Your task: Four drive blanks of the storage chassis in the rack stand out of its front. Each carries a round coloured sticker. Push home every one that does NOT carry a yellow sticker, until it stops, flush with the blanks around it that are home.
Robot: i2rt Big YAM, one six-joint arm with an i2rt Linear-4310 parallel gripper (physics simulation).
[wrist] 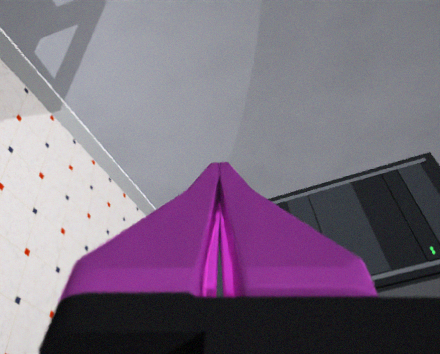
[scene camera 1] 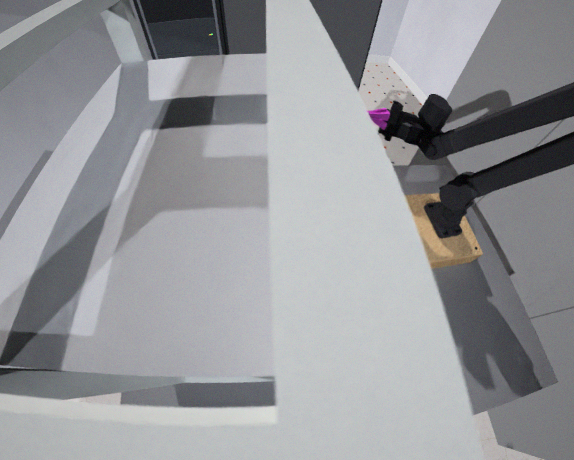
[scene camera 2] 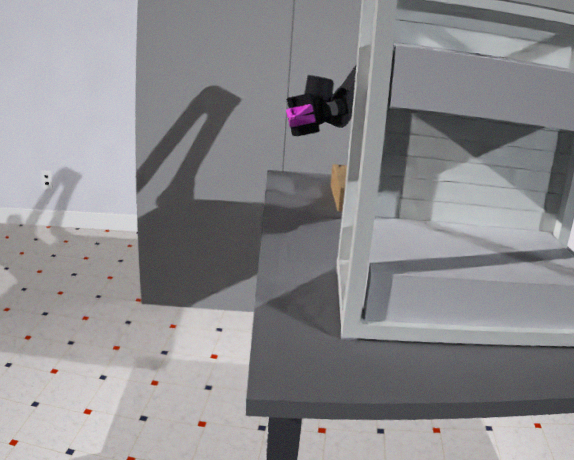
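Where they show: gripper, fingertip midpoint: [wrist: 219,178] [scene camera 2: 292,118]; arm's base, link origin: [scene camera 1: 441,220].
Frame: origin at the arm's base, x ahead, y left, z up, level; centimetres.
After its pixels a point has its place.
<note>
The pale grey rack [scene camera 1: 340,250] @(z 52.1, x 55.7, y 26.5 cm) [scene camera 2: 356,260] @(z 8.2, x 77.2, y -20.0 cm) fills much of both scene views, seen past its posts. A plain grey box-shaped unit [scene camera 2: 475,85] @(z 36.9, x 78.9, y -5.6 cm) sits in its upper part; whether it is the storage chassis I cannot tell. The drive blanks and their round stickers do not show in any view. My gripper [scene camera 1: 370,118] [scene camera 2: 292,116] @(z 20.5, x 25.1, y -26.7 cm) [wrist: 219,178] @(z 20.5, x 25.1, y -26.7 cm) is shut and empty, its magenta fingertips touching. It hangs in the air above table height, beyond the rack's post in the first scene view and left of the rack in the second.
The arm's base stands on a wooden block [scene camera 1: 465,250] @(z -0.3, x -3.2, y 11.2 cm) [scene camera 2: 338,189] @(z -1.3, x 10.0, y -11.3 cm) on the dark grey table [scene camera 1: 500,345] @(z -6.8, x -5.8, y 39.8 cm) [scene camera 2: 400,370] @(z -6.8, x 85.7, y -12.5 cm). A dark cabinet [scene camera 1: 182,37] [wrist: 340,220] with vertical panels and a small green light shows beyond the fingers, low at the right of the wrist view.
</note>
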